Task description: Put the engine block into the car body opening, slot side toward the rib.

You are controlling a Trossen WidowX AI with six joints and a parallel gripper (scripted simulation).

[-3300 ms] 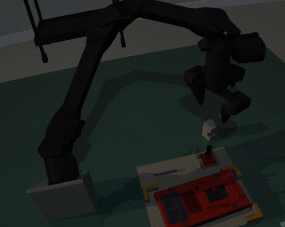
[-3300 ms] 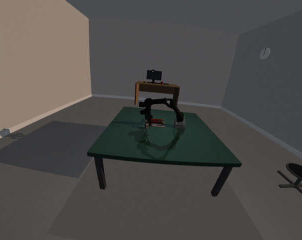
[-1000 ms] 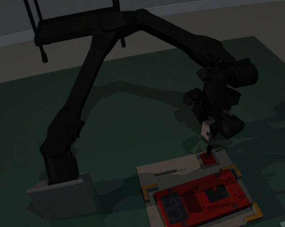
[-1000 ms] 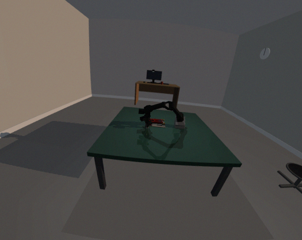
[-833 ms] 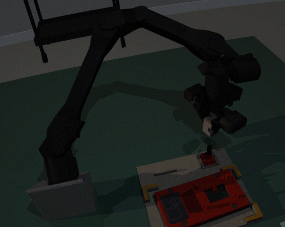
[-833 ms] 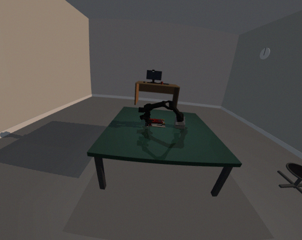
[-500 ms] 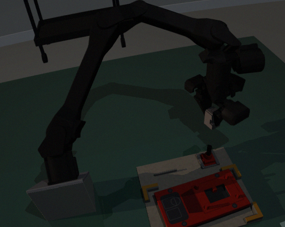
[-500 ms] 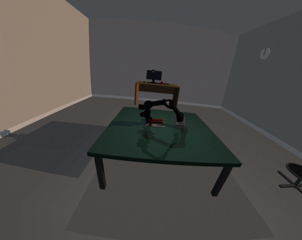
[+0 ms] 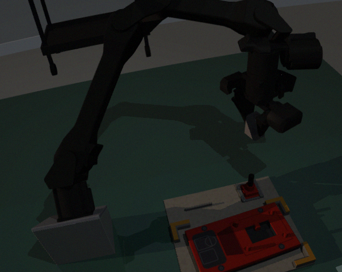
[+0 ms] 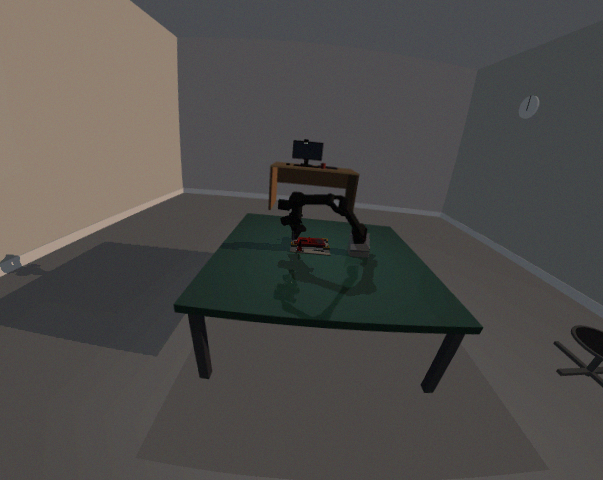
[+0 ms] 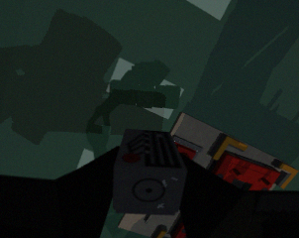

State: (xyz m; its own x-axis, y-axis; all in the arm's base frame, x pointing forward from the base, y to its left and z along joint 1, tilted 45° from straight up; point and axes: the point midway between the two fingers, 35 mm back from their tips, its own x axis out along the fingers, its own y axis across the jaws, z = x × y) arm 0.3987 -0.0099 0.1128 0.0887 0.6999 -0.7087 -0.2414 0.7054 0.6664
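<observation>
Now: the grey holder 40 mm behind my gripper tip, 80 mm to the right of it and 80 mm below it. From my gripper tip the other things lie so: engine block (10 mm to the right, 10 mm above).
</observation>
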